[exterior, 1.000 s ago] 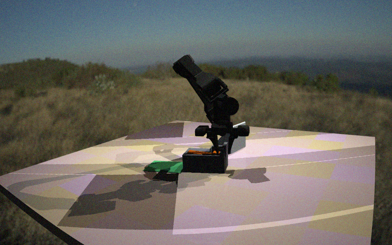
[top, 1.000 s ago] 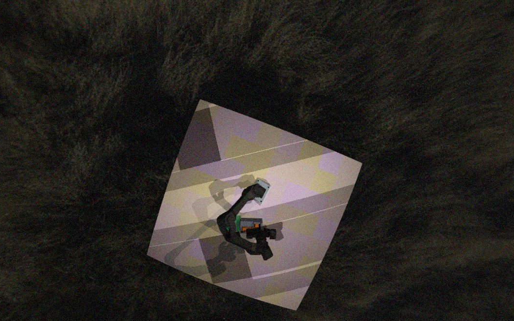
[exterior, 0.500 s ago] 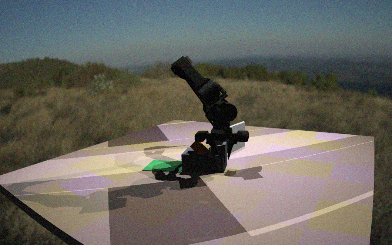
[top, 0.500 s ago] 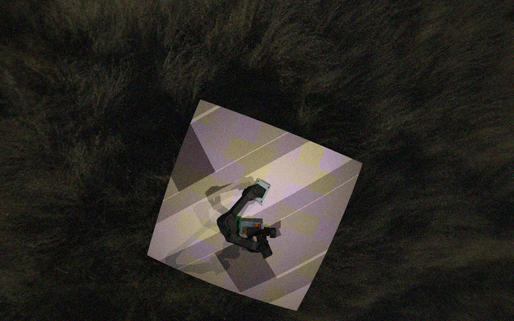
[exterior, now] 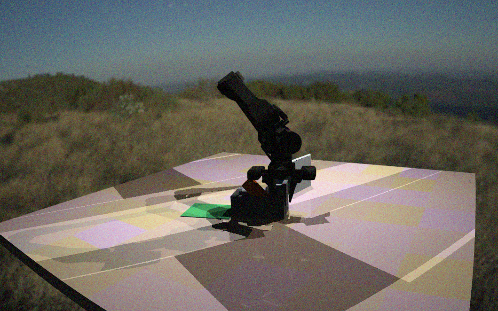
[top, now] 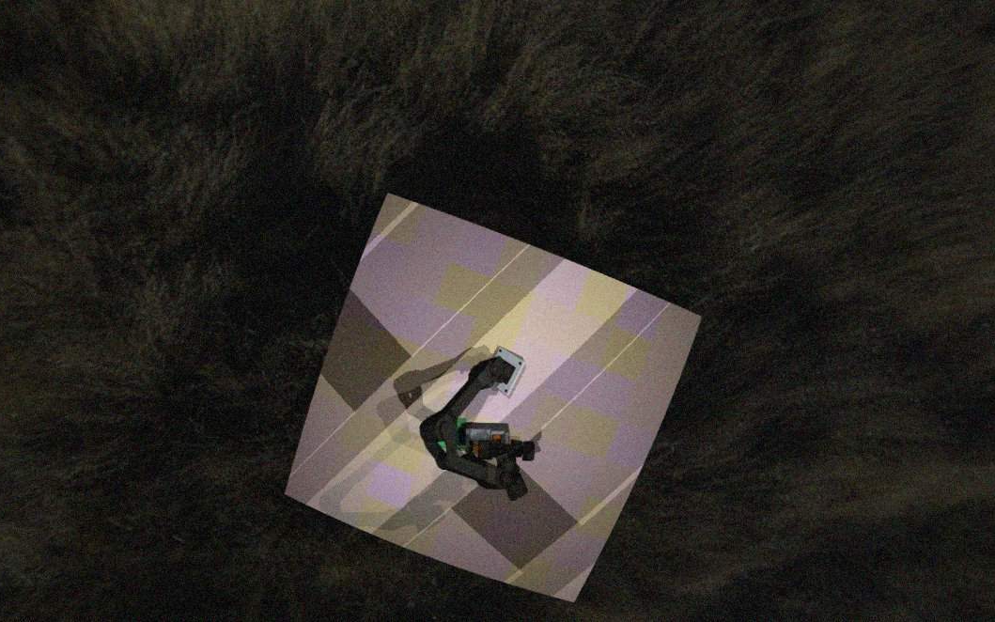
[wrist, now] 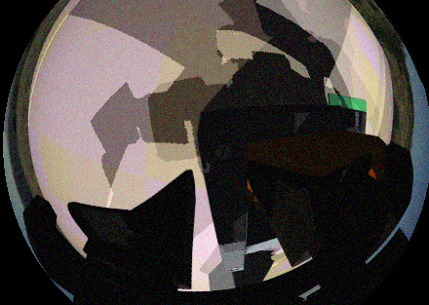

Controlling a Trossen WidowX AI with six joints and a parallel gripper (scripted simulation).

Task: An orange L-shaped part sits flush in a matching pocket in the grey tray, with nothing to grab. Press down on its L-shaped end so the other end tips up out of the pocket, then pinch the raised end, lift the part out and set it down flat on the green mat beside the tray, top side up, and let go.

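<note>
The orange L-shaped part is 20 mm ahead of my gripper tip, 50 mm to the right of it and 10 mm above it. From my gripper tip the other things lie so: green mat (90 mm ahead, 200 mm to the right, 50 mm below).
</note>
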